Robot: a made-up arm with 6 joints. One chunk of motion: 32 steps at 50 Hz.
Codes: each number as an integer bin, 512 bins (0 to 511) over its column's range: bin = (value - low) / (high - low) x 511, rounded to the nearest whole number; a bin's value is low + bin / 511 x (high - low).
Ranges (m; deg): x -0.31..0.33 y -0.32..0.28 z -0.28..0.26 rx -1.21..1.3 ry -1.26..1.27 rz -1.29..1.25
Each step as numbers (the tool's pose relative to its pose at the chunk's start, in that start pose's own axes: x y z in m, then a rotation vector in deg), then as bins.
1 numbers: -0.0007 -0.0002 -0.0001 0.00 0.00 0.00
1 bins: 247 272 265 246 254 260
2 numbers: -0.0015 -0.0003 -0.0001 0.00 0.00 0.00
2 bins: 246 272 265 246 254 260
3 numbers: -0.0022 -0.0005 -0.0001 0.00 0.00 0.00
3 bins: 246 272 265 246 254 260
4 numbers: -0.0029 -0.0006 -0.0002 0.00 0.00 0.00
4 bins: 245 272 265 246 254 260
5 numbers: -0.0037 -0.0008 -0.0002 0.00 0.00 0.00
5 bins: 245 272 265 246 254 260
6 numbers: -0.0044 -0.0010 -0.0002 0.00 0.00 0.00
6 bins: 244 272 265 246 254 260
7 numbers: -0.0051 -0.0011 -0.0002 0.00 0.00 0.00
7 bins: 243 272 265 246 254 260
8 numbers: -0.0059 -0.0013 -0.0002 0.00 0.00 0.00
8 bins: 243 271 265 246 254 260
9 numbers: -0.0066 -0.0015 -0.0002 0.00 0.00 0.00
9 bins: 242 271 265 246 254 260
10 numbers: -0.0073 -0.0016 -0.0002 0.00 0.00 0.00
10 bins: 242 271 265 246 254 260
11 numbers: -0.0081 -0.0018 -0.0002 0.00 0.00 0.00
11 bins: 241 271 265 246 254 260
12 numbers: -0.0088 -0.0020 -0.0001 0.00 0.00 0.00
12 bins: 240 271 265 246 254 260
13 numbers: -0.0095 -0.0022 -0.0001 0.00 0.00 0.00
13 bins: 240 271 265 246 254 260
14 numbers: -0.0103 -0.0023 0.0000 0.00 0.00 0.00
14 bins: 239 271 265 246 254 260
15 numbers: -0.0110 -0.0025 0.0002 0.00 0.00 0.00
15 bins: 239 270 265 246 254 260
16 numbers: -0.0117 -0.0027 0.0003 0.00 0.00 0.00
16 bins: 238 270 265 246 254 260
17 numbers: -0.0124 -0.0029 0.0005 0.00 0.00 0.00
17 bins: 238 270 265 246 254 260
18 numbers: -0.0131 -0.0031 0.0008 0.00 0.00 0.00
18 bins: 237 270 266 246 254 260
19 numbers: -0.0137 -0.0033 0.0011 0.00 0.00 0.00
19 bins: 237 270 266 246 254 260
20 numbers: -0.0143 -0.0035 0.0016 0.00 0.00 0.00
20 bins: 236 270 266 246 254 260
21 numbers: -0.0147 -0.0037 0.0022 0.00 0.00 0.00
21 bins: 236 269 267 246 254 260
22 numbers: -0.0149 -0.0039 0.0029 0.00 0.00 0.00
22 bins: 236 269 268 246 254 260
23 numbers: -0.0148 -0.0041 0.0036 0.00 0.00 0.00
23 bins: 236 269 268 246 254 260
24 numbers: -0.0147 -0.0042 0.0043 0.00 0.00 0.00
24 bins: 236 269 269 246 254 260
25 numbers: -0.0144 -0.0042 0.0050 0.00 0.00 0.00
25 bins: 236 269 270 246 254 260
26 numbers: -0.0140 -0.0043 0.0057 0.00 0.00 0.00
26 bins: 236 269 270 246 254 260
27 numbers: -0.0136 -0.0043 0.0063 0.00 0.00 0.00
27 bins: 237 269 271 246 254 260
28 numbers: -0.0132 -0.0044 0.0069 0.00 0.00 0.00
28 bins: 237 269 271 246 254 260
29 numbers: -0.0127 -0.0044 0.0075 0.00 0.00 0.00
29 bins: 237 269 272 246 254 260
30 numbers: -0.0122 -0.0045 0.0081 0.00 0.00 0.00
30 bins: 238 269 273 246 254 260
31 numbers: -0.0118 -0.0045 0.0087 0.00 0.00 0.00
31 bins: 238 269 273 246 254 260
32 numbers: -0.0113 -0.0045 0.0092 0.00 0.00 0.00
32 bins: 238 269 274 246 254 260
